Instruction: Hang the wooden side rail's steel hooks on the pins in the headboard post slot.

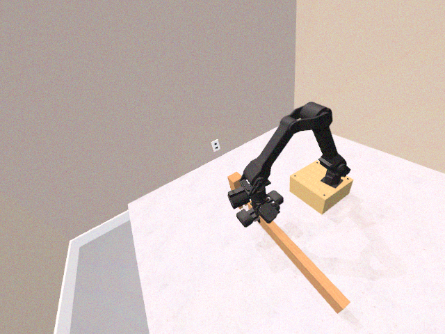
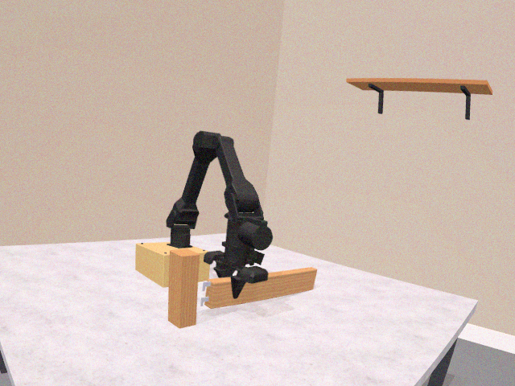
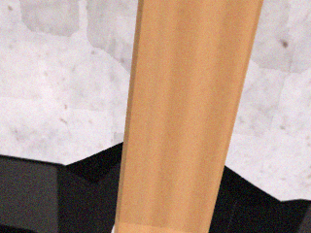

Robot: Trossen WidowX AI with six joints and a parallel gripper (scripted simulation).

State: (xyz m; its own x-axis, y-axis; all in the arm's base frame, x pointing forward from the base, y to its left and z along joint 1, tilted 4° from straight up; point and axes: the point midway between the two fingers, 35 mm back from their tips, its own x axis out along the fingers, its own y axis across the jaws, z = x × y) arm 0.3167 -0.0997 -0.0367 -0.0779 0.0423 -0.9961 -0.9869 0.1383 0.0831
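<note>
The headboard post lies 20 mm behind my gripper tip, 160 mm to the right of it and 40 mm above it.
</note>
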